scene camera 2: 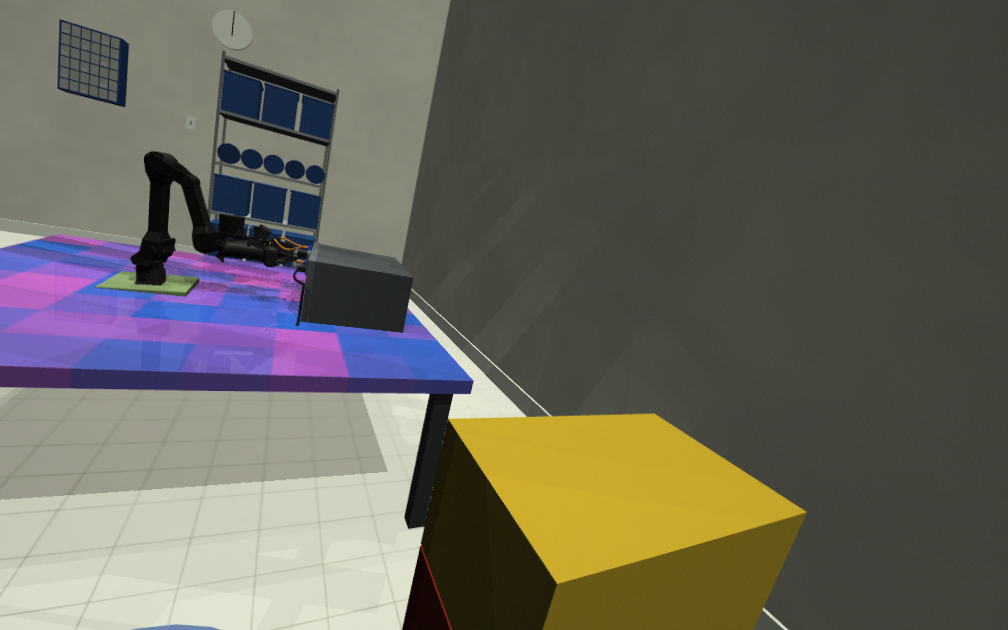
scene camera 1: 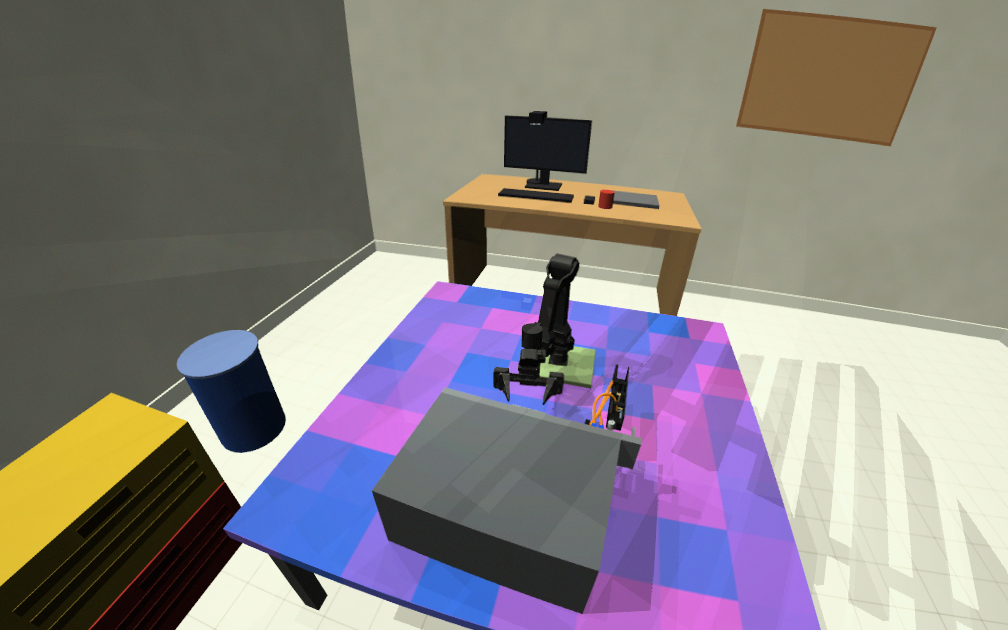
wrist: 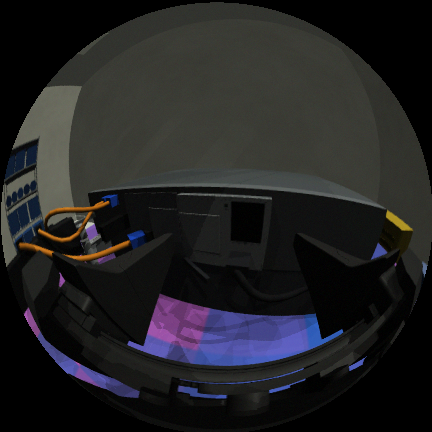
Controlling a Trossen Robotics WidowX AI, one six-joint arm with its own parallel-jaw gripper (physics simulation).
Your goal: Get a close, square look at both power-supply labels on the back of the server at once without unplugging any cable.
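Places are measured from the arm's base along level axes (x back, y left, z down), in millimetres.
Where they show: gripper, fingertip midpoint: [scene camera 2: 295, 256] [scene camera 1: 525, 402] [wrist: 235, 240]; arm's base at its link origin: [scene camera 2: 150, 282] [scene camera 1: 558, 359].
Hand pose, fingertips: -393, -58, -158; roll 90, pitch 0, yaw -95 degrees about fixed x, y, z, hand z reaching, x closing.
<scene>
Each offset is from my fingertips to the top centre of the thing, as dx, dy, dz. "spot": to the spot under its first point. Level surfaces: height alone.
The server [scene camera 1: 498, 475] [scene camera 2: 356, 289] is a grey box on the table. In the wrist view its dark back panel {spot: -34, -93, +4} [wrist: 325, 225] spans the middle, in shade, its ends curving away. A lighter unit {spot: -41, +35, -13} [wrist: 197, 202] carries a black rectangle {spot: -35, -10, +2} [wrist: 247, 221] and a faint outlined rectangle {spot: -39, +27, +25} [wrist: 207, 240]. No label text is legible, and I cannot tell whether both labels show. A black cable {spot: +1, -26, +59} [wrist: 260, 296] hangs below the unit. Orange cables {spot: +14, +168, -26} [wrist: 70, 209] [scene camera 1: 599, 401] have blue plugs at the left; the left finger partly covers that area. My gripper [scene camera 1: 527, 401] [wrist: 235, 240] is open and empty, facing the back panel.
The patterned table {dz +168} [scene camera 1: 349, 460] [scene camera 2: 379, 360] holds the arm on a green base plate [scene camera 1: 583, 367] [scene camera 2: 182, 284]. A black upright device {spot: +40, +226, -12} [scene camera 1: 617, 401] stands by the server's rear corner. A blue bin [scene camera 1: 236, 401] and yellow box [scene camera 1: 81, 453] [scene camera 2: 624, 482] stand beyond the table.
</scene>
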